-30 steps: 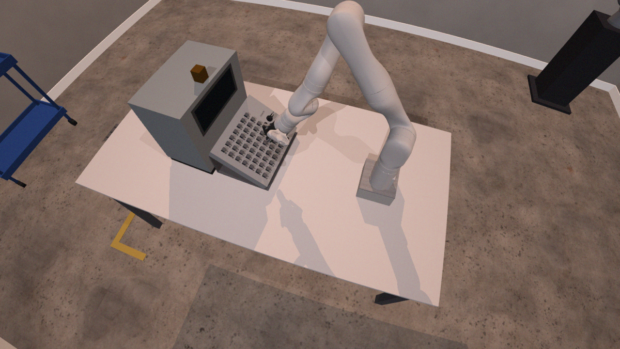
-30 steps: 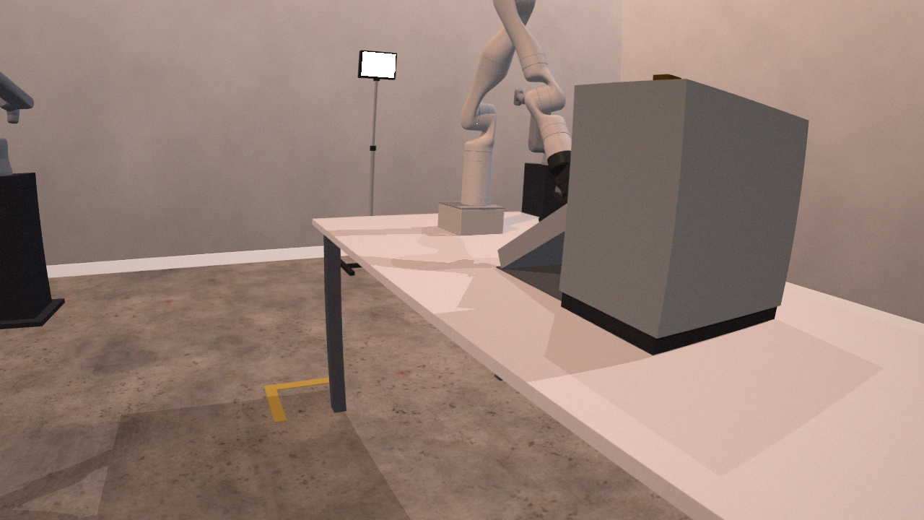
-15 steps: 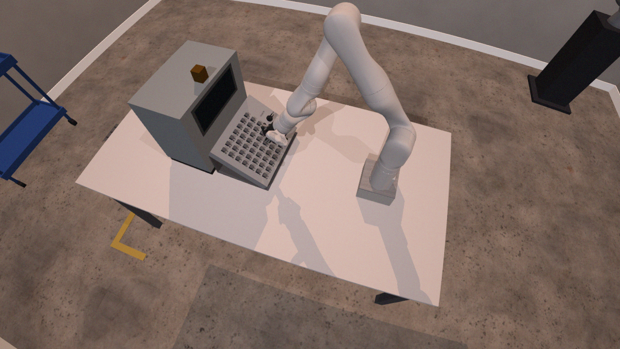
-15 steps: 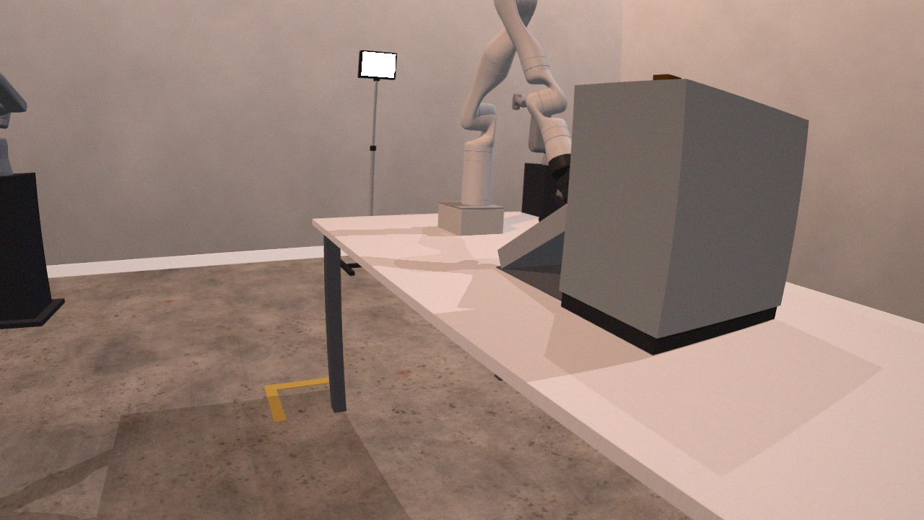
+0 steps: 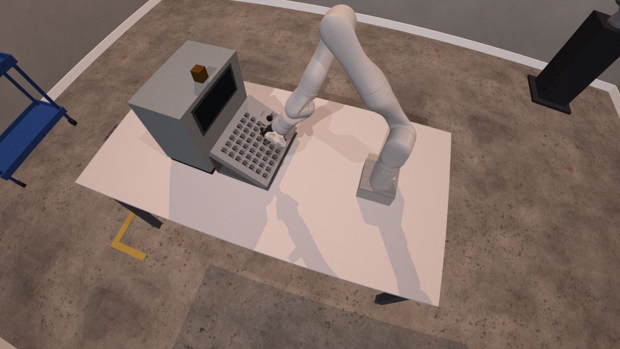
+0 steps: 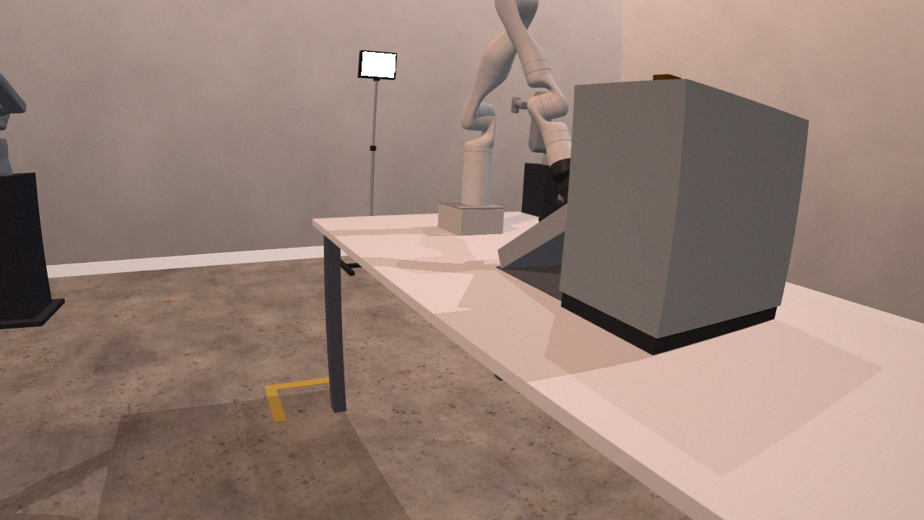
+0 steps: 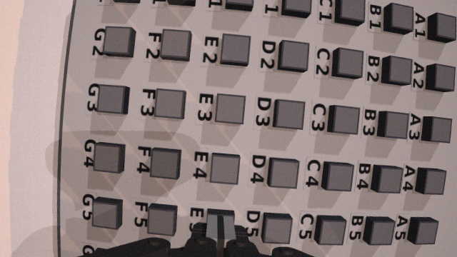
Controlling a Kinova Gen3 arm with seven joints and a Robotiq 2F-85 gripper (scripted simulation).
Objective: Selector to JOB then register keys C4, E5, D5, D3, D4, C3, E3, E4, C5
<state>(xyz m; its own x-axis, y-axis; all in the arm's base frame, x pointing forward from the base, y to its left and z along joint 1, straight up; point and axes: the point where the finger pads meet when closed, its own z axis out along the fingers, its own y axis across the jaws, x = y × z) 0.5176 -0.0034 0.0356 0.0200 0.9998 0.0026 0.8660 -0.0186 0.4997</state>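
My hand is 30 mm above the key E5 and 20 mm short of it. Also, from my hand: key C5 (70 mm ahead, 10 mm above); key E3 (70 mm to the left, 30 mm below, 20 mm ahead); key D5 (50 mm ahead, 10 mm below).
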